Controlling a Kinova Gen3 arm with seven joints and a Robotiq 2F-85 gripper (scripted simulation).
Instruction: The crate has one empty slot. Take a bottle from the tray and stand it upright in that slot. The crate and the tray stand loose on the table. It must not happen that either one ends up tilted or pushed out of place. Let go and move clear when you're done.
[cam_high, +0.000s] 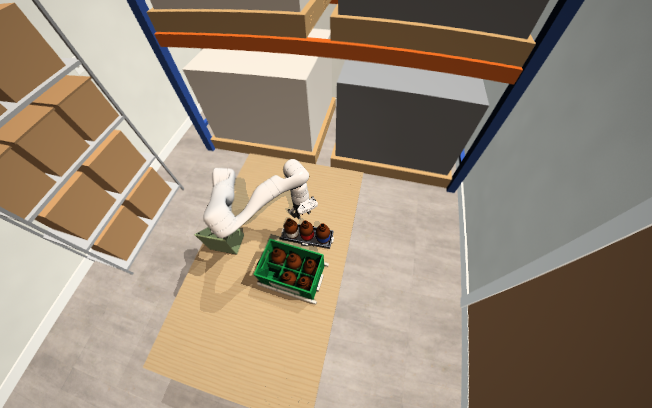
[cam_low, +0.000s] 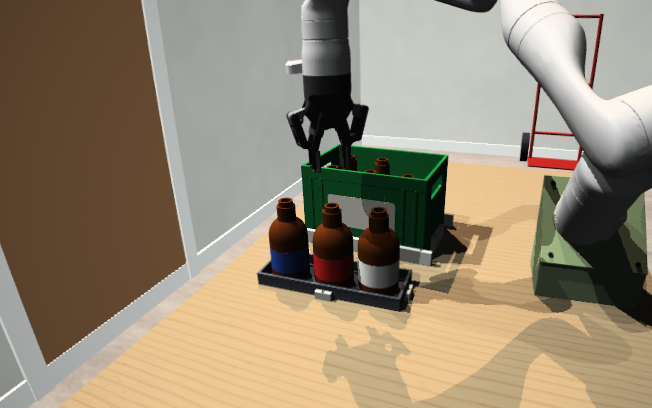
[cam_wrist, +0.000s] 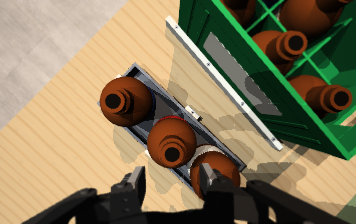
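Right now the dark tray is 23 cm below my hand. Also, from my hand: green crate (23 cm to the right, 16 cm below, 1 cm behind).
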